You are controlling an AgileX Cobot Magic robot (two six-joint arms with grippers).
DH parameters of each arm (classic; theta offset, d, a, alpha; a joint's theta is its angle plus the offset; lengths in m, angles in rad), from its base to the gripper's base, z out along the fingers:
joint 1: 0 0.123 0 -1.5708
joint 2: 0.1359 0 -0.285 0
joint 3: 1.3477 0 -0.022 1.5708
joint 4: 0 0.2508 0 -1.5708
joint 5: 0 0 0.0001 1.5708
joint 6: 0 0.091 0 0
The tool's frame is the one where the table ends.
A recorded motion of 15 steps. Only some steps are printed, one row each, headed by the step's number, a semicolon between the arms.
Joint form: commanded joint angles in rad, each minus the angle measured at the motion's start. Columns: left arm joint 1, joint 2, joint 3, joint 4, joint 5, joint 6; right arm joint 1, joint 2, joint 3, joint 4, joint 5, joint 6.
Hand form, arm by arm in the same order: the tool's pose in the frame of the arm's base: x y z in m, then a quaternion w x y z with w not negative. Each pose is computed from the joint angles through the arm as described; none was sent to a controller.
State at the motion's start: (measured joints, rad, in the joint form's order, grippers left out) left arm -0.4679 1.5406 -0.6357 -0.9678 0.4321 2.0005; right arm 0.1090 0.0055 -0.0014 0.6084 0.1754 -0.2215
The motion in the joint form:
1: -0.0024 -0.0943 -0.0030 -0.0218 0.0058 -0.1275; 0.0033 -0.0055 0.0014 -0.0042 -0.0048 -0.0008
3: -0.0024 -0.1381 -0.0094 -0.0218 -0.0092 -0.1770; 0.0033 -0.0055 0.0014 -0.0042 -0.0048 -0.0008
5: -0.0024 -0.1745 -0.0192 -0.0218 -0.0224 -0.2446; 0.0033 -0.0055 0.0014 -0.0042 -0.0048 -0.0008
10: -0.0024 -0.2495 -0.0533 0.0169 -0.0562 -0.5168; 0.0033 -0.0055 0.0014 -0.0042 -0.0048 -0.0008
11: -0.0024 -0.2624 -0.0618 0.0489 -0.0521 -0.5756; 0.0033 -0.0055 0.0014 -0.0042 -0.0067 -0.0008
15: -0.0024 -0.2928 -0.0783 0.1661 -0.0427 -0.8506; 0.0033 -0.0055 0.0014 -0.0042 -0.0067 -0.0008
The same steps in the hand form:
1: 0.2119 -0.1440 0.1888 0.32169 0.64613 0.68463 -0.10157; 0.0547 0.0151 0.2004 0.65833 0.06205 0.72307 0.19979
3: 0.2115 -0.1426 0.2017 0.34505 0.62531 0.69317 -0.09715; 0.0547 0.0151 0.2004 0.65833 0.06205 0.72307 0.19979
5: 0.2116 -0.1417 0.2137 0.36550 0.59779 0.70665 -0.09851; 0.0547 0.0151 0.2004 0.65833 0.06205 0.72307 0.19979
10: 0.2126 -0.1387 0.2421 0.40503 0.50148 0.75522 -0.11878; 0.0547 0.0151 0.2004 0.65833 0.06205 0.72307 0.19979
11: 0.2120 -0.1379 0.2470 0.40762 0.49092 0.76029 -0.12162; 0.0547 0.0150 0.2006 0.65899 0.06238 0.72250 0.19958
15: 0.2100 -0.1347 0.2565 0.40110 0.42684 0.79791 -0.14237; 0.0547 0.0150 0.2006 0.65899 0.06238 0.72250 0.19958

